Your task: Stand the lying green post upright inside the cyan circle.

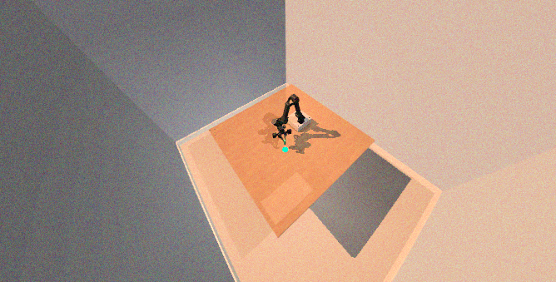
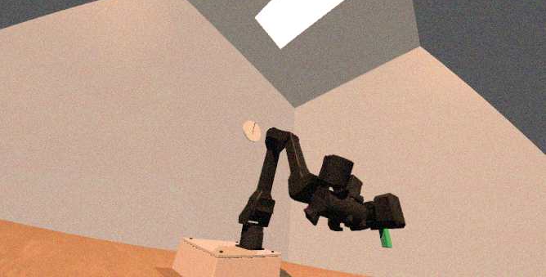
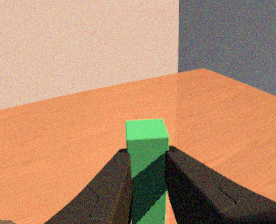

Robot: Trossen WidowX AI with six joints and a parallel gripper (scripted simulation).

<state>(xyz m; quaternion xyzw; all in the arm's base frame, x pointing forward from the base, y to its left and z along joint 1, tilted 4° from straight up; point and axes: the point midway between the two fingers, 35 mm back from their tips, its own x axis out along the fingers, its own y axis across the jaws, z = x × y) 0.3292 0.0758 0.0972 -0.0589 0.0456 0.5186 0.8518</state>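
My gripper tip is 16 cm above the cyan circle. Also, from my gripper tip: green post: 2 cm below.
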